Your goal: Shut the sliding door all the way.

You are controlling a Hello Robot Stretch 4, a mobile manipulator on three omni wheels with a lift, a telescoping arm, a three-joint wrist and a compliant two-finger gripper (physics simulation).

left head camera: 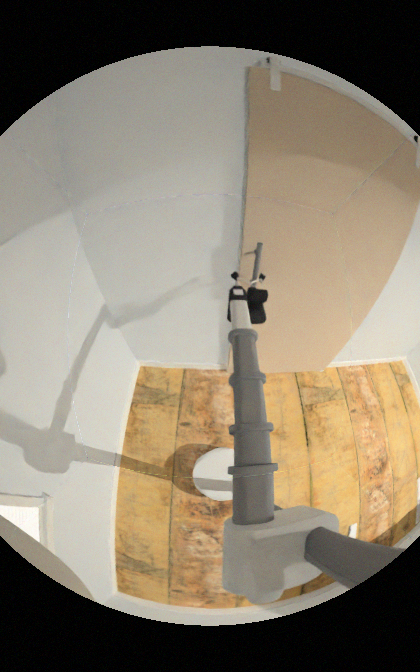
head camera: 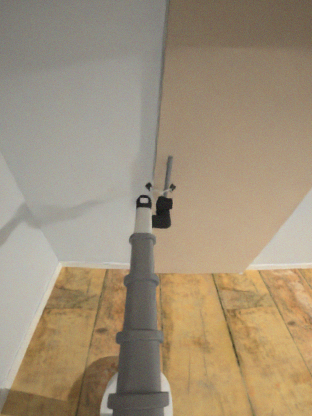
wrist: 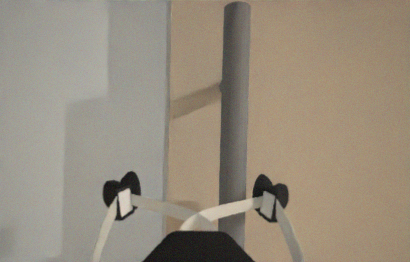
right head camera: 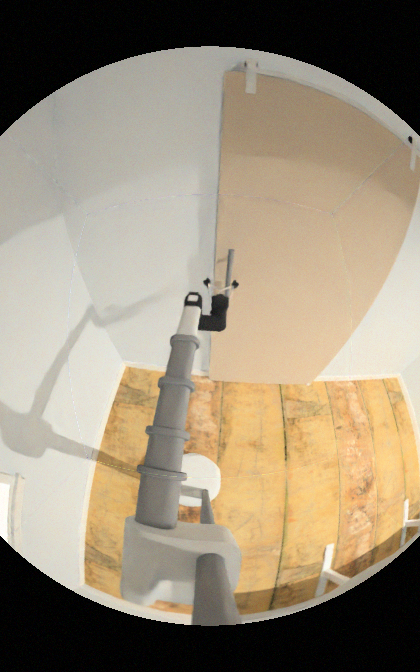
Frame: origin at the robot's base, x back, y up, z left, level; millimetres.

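Where they show: gripper, between the fingertips: (head camera: 160,184) (wrist: 197,188).
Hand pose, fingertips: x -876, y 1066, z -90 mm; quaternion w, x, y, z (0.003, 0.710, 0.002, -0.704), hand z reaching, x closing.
After its pixels a point has its place.
The beige sliding door (head camera: 225,150) {z -422, x -912, y 1278 mm} (left head camera: 300,225) (right head camera: 280,225) (wrist: 325,125) {z -242, x -914, y 1135 mm} hangs in front of the grey wall, its upright left edge showing in all views. Its grey vertical bar handle (head camera: 169,170) {z -125, x -846, y 1171 mm} (left head camera: 258,257) (right head camera: 230,265) (wrist: 235,110) {z -122, x -846, y 1144 mm} stands near that edge. My gripper (head camera: 160,187) {z -90, x -876, y 1066 mm} (left head camera: 248,276) (right head camera: 221,284) (wrist: 197,188) {z -90, x -876, y 1066 mm} is open, its fingers spread at the lower part of the handle. In the wrist view the handle runs between the fingertips, closer to the right one, and the left fingertip shows over the grey wall. Contact with the handle cannot be told. The gripper body hides the handle's lower end.
White hangers (left head camera: 275,77) (right head camera: 250,80) hold the door at its top. A side wall (head camera: 15,300) {z 851, x -491, y 348 mm} stands at the left. A white round piece (left head camera: 212,467) (right head camera: 210,470) is beside my arm over the wooden floor (head camera: 190,340) {z -411, x -333, y -28 mm}. A white frame (right head camera: 327,560) stands at the lower right.
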